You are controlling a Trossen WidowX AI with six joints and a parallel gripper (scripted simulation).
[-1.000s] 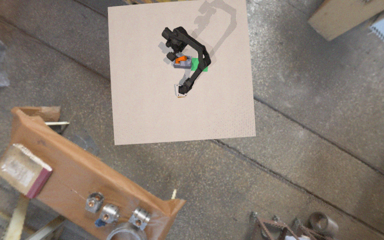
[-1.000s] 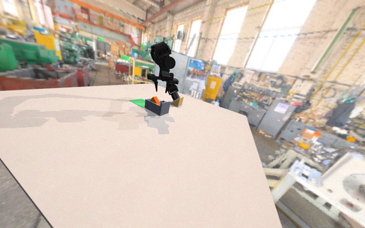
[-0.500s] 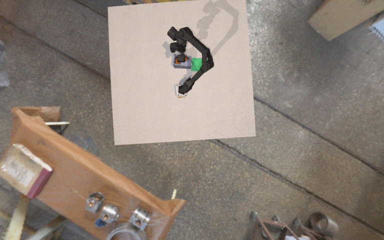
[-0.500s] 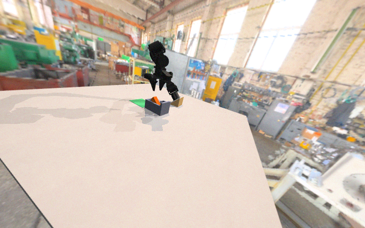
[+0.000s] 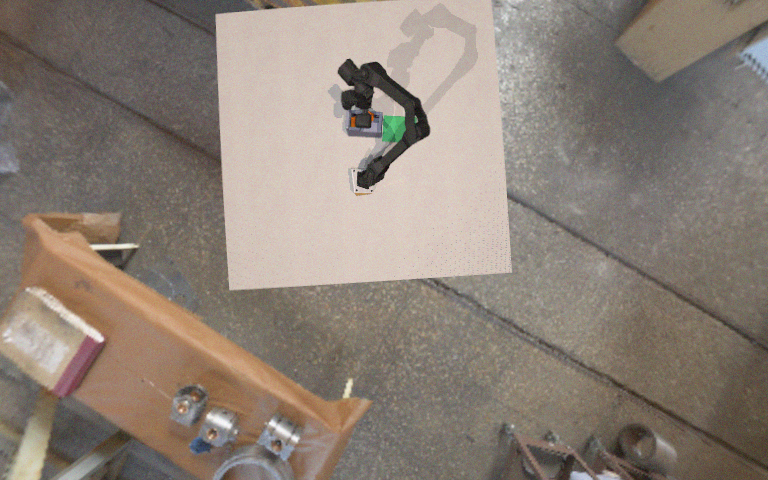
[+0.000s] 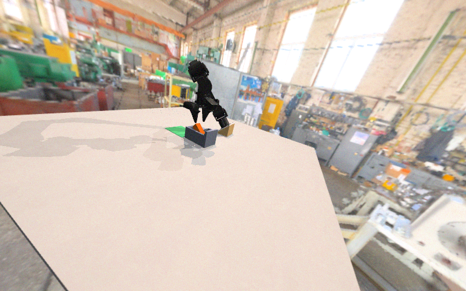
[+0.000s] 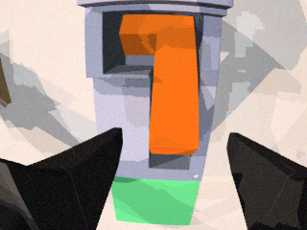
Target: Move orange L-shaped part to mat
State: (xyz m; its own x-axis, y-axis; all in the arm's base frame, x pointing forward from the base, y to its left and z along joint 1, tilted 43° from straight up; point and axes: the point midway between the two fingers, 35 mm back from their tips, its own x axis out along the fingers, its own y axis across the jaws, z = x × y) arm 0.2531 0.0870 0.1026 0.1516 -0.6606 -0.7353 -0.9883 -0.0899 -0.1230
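Right now the orange L-shaped part is 10 mm behind my gripper tip, 30 mm to the left of it and 70 mm below it. Round my gripper tip: green mat (20 mm behind, 150 mm to the right, 120 mm below).
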